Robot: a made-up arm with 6 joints.
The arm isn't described. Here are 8 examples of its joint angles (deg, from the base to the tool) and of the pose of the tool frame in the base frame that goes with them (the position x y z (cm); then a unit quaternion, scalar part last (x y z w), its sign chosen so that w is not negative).
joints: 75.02 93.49 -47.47 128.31 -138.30 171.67
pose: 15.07 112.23 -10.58 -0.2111 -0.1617 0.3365 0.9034
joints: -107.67 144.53 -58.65 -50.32 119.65 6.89
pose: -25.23 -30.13 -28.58 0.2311 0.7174 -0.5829 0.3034
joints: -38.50 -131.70 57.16 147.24 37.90 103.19
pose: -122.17 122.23 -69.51 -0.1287 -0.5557 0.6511 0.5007
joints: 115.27 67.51 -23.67 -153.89 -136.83 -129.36
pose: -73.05 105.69 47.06 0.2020 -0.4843 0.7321 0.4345
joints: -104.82 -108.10 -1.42 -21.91 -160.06 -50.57
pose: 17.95 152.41 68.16 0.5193 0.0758 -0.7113 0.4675
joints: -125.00 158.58 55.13 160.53 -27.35 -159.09
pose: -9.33 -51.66 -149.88 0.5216 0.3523 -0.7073 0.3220
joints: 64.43 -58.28 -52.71 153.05 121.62 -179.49
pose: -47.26 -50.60 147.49 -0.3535 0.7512 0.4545 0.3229
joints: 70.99 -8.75 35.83 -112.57 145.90 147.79
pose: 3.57 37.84 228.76 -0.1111 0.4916 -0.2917 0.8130
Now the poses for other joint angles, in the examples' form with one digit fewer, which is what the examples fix.
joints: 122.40 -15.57 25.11 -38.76 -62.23 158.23
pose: 6.3 23.9 226.1 0.225 0.870 -0.438 0.013
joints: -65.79 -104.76 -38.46 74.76 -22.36 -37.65
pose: -63.1 125.3 80.4 -0.373 -0.257 -0.712 0.537
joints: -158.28 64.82 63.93 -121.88 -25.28 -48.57
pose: -179.2 -84.6 95.1 0.356 -0.923 -0.055 0.136
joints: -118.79 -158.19 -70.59 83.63 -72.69 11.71
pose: 34.4 68.0 -23.3 0.121 -0.148 0.960 0.203
